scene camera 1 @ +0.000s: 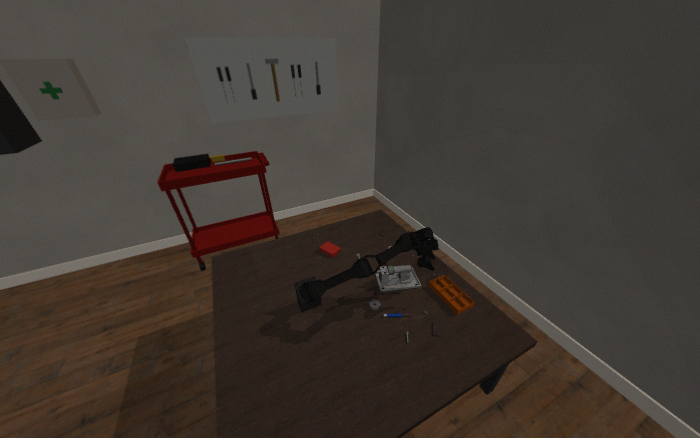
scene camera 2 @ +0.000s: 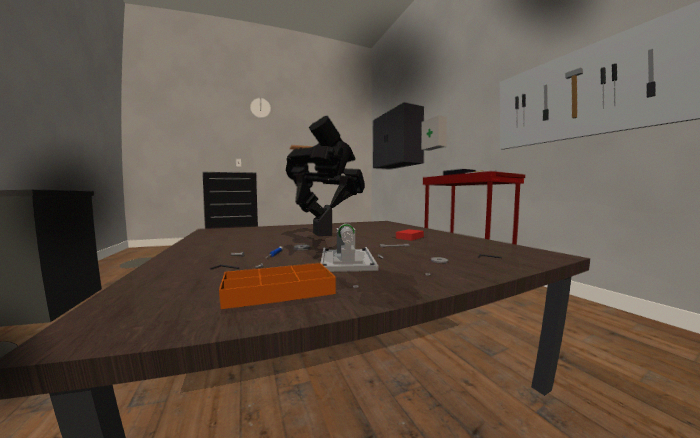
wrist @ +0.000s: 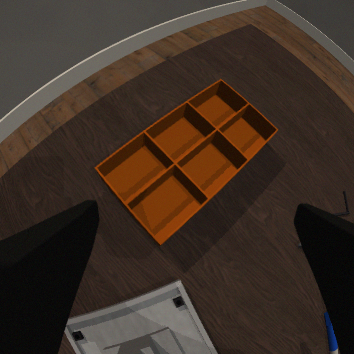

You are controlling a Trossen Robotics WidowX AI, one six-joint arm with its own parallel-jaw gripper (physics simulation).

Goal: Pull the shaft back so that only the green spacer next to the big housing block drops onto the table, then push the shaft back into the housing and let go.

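Frame: origin at the arm's base, x ahead, y left, z up, level; millimetres.
Seen in the pictures: gripper, fingertip midpoint: point(scene camera 1: 434, 264) point(scene camera 2: 313, 205) point(wrist: 202, 213); arm's base at its link origin: point(scene camera 1: 306, 291) point(scene camera 2: 321, 213).
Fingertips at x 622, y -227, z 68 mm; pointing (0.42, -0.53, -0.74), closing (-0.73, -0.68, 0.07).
Pixels of each thing's middle, then the offset from my fingertips to it. "spot": a spot on its surface instead.
- big housing block at a spot on its surface: point(scene camera 2: 347, 254) point(scene camera 1: 409, 274) spot: 53 mm back, 110 mm left, 139 mm down
- pale shaft at a spot on its surface: point(scene camera 1: 394, 271) spot: 151 mm back, 127 mm left, 81 mm down
- thin green spacer at the middle of its body: point(scene camera 2: 346, 232) point(scene camera 1: 392, 270) 145 mm back, 149 mm left, 92 mm down
- orange compartment tray at the middle of its body: point(wrist: 194, 151) point(scene camera 2: 278, 282) point(scene camera 1: 450, 293) 54 mm ahead, 94 mm right, 154 mm down
- round grey part at the middle of its body: point(scene camera 2: 302, 247) point(scene camera 1: 374, 304) 326 mm back, 52 mm left, 167 mm down
- blue screwdriver at the middle of its body: point(wrist: 329, 321) point(scene camera 2: 273, 253) point(scene camera 1: 398, 315) 262 mm back, 58 mm right, 164 mm down
- hex key at the middle of its body: point(wrist: 334, 203) point(scene camera 2: 224, 268) point(scene camera 1: 436, 329) 153 mm back, 205 mm right, 169 mm down
- red box at the middle of its body: point(scene camera 2: 410, 234) point(scene camera 1: 330, 249) 341 mm back, 561 mm left, 156 mm down
The white base plate point(scene camera 1: 397, 288) point(scene camera 2: 351, 268) point(wrist: 150, 306) lies on the table with upright grey blocks on it. The big housing block point(scene camera 1: 406, 276) point(scene camera 2: 347, 254) stands toward the orange tray. A pale shaft point(scene camera 1: 400, 270) runs along the tops of the blocks. A thin green spacer point(scene camera 1: 393, 269) point(scene camera 2: 346, 225) shows as a band around it, near the big block; how far the shaft sits in the housing is too small to tell. My gripper point(scene camera 1: 426, 264) point(wrist: 202, 213) is open and empty, raised above the table beyond the plate. Its fingers do not touch the parts.
The orange compartment tray point(scene camera 1: 464, 308) point(scene camera 2: 278, 295) point(wrist: 192, 186) stands beside the plate. A round grey part point(scene camera 1: 374, 304) point(scene camera 2: 301, 247), a blue screwdriver point(scene camera 1: 393, 315) point(scene camera 2: 276, 251), a hex key point(scene camera 1: 433, 330) point(scene camera 2: 224, 267) and a red box point(scene camera 1: 329, 248) point(scene camera 2: 409, 235) lie around it.
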